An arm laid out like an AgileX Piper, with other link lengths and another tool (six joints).
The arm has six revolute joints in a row. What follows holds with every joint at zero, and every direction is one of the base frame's. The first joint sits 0.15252 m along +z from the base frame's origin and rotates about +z. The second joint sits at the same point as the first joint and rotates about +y. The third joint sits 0.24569 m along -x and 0.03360 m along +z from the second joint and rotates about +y. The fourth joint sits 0.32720 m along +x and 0.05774 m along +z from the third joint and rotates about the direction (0.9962, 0, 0.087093). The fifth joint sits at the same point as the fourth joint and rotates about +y. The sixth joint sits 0.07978 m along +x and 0.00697 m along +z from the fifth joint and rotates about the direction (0.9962, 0, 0.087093). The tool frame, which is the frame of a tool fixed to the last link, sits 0.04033 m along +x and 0.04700 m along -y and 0.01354 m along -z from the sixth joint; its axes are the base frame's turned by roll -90.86, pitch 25.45 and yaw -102.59 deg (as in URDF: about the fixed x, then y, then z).
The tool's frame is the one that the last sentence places.
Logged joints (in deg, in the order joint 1, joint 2, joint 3, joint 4, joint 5, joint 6), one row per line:
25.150 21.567 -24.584 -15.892 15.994 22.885
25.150 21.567 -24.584 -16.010 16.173 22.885
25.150 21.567 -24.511 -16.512 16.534 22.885
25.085 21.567 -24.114 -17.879 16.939 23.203
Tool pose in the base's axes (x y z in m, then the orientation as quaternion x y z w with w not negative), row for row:
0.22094 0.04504 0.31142 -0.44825 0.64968 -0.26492 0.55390
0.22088 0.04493 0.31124 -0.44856 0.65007 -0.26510 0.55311
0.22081 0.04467 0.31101 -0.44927 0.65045 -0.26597 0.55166
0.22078 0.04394 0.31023 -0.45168 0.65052 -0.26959 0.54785
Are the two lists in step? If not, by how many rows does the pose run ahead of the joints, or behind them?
The pose runs 1 row behind the joints: the pose in row i belongs to the joints in row i - 1.
